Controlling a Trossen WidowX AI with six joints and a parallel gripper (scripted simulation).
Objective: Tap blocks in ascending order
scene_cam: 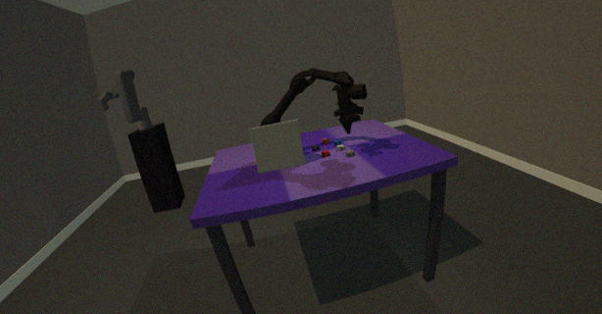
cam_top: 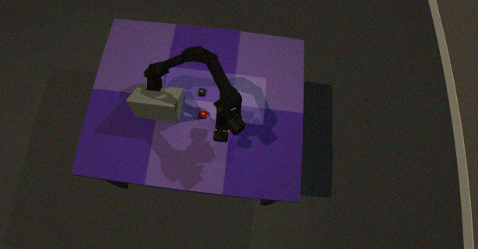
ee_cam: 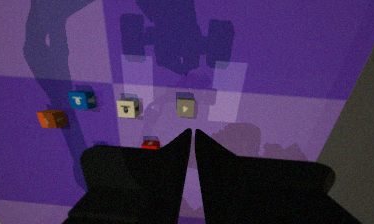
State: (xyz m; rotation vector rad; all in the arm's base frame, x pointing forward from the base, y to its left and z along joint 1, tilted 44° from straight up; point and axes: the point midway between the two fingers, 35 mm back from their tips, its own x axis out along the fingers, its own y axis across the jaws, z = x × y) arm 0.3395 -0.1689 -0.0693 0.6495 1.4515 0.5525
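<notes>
Right now the cream block is 120 mm to the left of my gripper tip and 100 mm below it. From my gripper tip the other things lie so: grey block: 10 mm to the left, 100 mm below; blue block: 10 mm ahead, 210 mm to the left, 100 mm below; red block: 100 mm behind, 90 mm to the left, 100 mm below.
</notes>
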